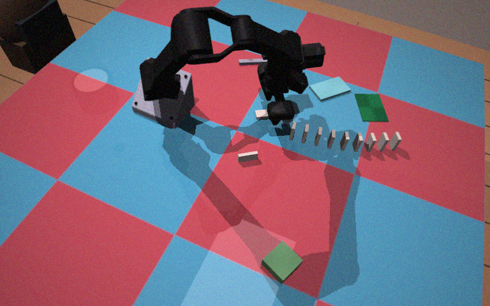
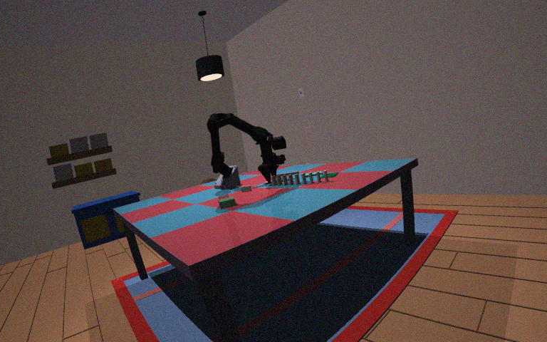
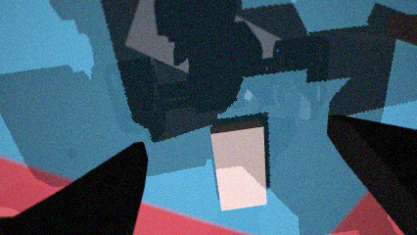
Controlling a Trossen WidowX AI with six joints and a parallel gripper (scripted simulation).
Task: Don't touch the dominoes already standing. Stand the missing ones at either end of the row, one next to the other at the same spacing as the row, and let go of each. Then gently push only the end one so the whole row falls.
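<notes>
The grey bar lies 8 cm behind my gripper tip and 21 cm to the left of it. Also, from my gripper tip: dark green flat tile 27 cm ahead, 12 cm to the left, 1 cm below; then light blue flat tile 15 cm ahead, 15 cm to the left; then light green block 12 cm ahead, 40 cm to the right, 1 cm above.
</notes>
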